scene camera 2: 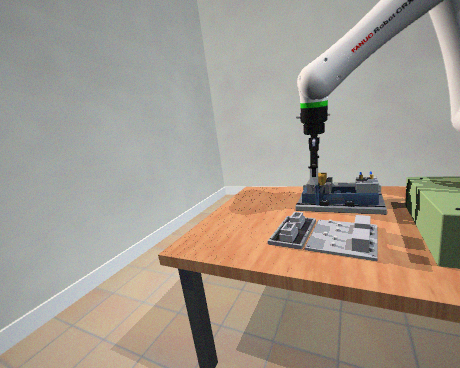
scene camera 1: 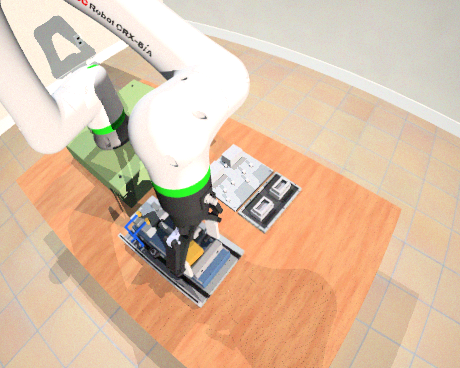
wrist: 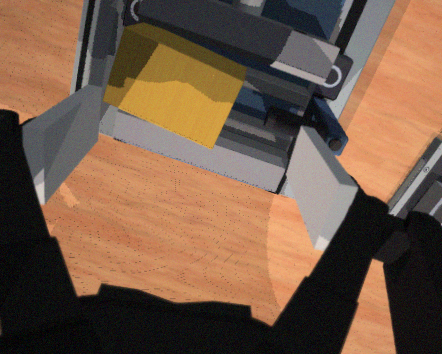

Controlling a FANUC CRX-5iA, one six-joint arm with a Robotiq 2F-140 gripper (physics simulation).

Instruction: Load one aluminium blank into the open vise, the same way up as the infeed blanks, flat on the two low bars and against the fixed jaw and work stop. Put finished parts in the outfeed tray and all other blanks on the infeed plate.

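Seen in the pictures: gripper, between the fingertips: (scene camera 2: 314, 179) (scene camera 1: 200, 253) (wrist: 198, 132); arm's base, origin of its link: (scene camera 1: 115, 132).
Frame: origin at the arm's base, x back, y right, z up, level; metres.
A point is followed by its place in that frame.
A yellow block (scene camera 1: 192, 254) @[z 0.007, x -0.503, y 0.097 m] (scene camera 2: 322, 178) @[z -0.002, x -0.476, y 0.071 m] (wrist: 185, 92) @[z 0.007, x -0.489, y 0.094 m] lies in the vise (scene camera 1: 216, 267) @[z -0.050, x -0.550, y 0.073 m] (scene camera 2: 340, 198) @[z -0.067, x -0.408, y 0.034 m] (wrist: 240, 171) @[z -0.013, x -0.524, y 0.050 m], beside the dark jaw (wrist: 215, 27) in the wrist view. My gripper (scene camera 1: 200, 250) @[z -0.007, x -0.511, y 0.081 m] (scene camera 2: 314, 175) @[z -0.007, x -0.511, y 0.081 m] (wrist: 198, 132) @[z -0.007, x -0.511, y 0.081 m] is low over the vise, with its fingers open on either side of the block. A gap shows between the block and the right finger; contact at the left finger is unclear. Grey blanks (scene camera 1: 232, 156) (scene camera 2: 362, 221) stand on the infeed plate (scene camera 1: 235, 200) @[z -0.101, x -0.435, y -0.120 m] (scene camera 2: 325, 245) @[z -0.101, x -0.403, y -0.257 m]. Two finished parts (scene camera 1: 262, 207) @[z -0.082, x -0.516, y -0.147 m] (scene camera 2: 289, 231) @[z -0.071, x -0.500, y -0.262 m] sit in the outfeed tray (scene camera 1: 283, 209) @[z -0.097, x -0.563, y -0.190 m] (scene camera 2: 287, 245) @[z -0.103, x -0.500, y -0.287 m].
A green block-shaped base (scene camera 1: 100, 160) @[z -0.005, x -0.061, y 0.099 m] (scene camera 2: 450, 220) @[z 0.001, x -0.155, y -0.256 m] stands on the table past the vise's far end. Blue pipes (scene camera 1: 132, 230) rise at that end of the vise. A dark blue fitting (wrist: 332, 130) @[z -0.014, x -0.479, y 0.016 m] is close to the right finger in the wrist view.
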